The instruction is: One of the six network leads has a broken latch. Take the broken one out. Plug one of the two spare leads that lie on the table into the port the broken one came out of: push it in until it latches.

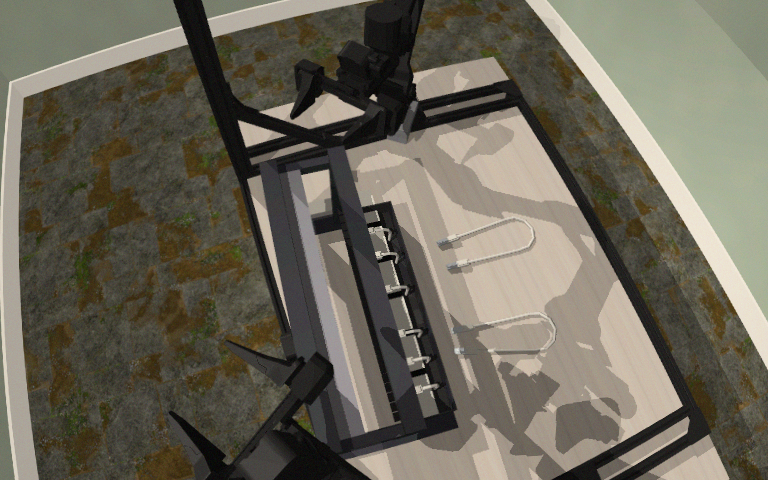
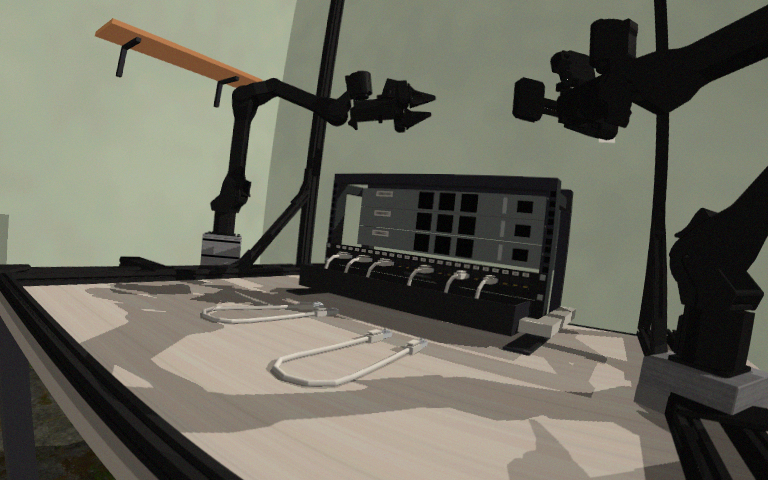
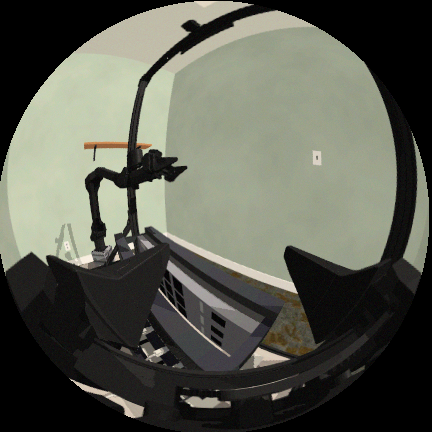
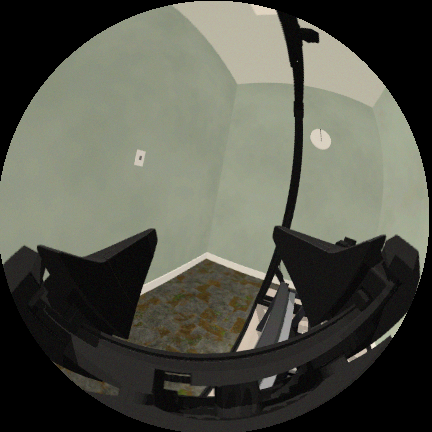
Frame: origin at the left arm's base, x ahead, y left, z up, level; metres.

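Where they show: left gripper, fingertip midpoint: (image 1: pixel 315 129) (image 2: pixel 542 119) (image 3: pixel 229 251); right gripper, fingertip midpoint: (image 1: pixel 196 377) (image 2: pixel 433 106) (image 3: pixel 182 162) (image 4: pixel 215 233); left arm's base, link origin: (image 2: pixel 708 365); right arm's base, link origin: (image 2: pixel 223 234) (image 3: pixel 100 248).
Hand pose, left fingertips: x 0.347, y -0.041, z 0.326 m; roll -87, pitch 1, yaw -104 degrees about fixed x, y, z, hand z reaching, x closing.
Note:
Things, the pixels of their top centre, and the offset from my left fingertips. "pt": a spot on its surface instead.
- opposite end lead, surface spot: (image 2: pixel 488 280) (image 1: pixel 374 229) pt dx -0.011, dy +0.097, dz -0.289 m
- spare lead, surface spot: (image 2: pixel 305 382) pt dx -0.183, dy +0.410, dz -0.372 m
- dark rack, top centre: (image 1: pixel 363 275) (image 2: pixel 435 176) (image 3: pixel 139 266) (image 4: pixel 311 342) dx +0.153, dy +0.126, dz -0.114 m
Six white leads are plugged in a row into the rack's lower panel, among them an end lead (image 1: pixel 428 388) (image 2: pixel 339 256) and the opposite end lead (image 1: pixel 386 230) (image 2: pixel 488 280). Their latches are too small to tell apart. One spare lead (image 1: pixel 533 233) (image 2: pixel 305 382) lies in a U on the table, plugs towards the rack. The other spare lead (image 1: pixel 555 328) (image 2: pixel 232 321) lies likewise beside it. My left gripper (image 1: pixel 318 129) (image 3: pixel 229 251) is open and empty, above the rack's end. My right gripper (image 1: pixel 198 377) (image 2: pixel 432 106) (image 3: pixel 182 162) (image 4: pixel 215 233) is open and empty, high and away from the leads.
The dark rack (image 1: pixel 353 209) (image 2: pixel 447 182) stands on the table, its open frame rising above the lead panel. A black rail frame borders the table, with uprights (image 2: pixel 320 135) behind the rack. An orange wall shelf (image 2: pixel 181 56) is in the background.

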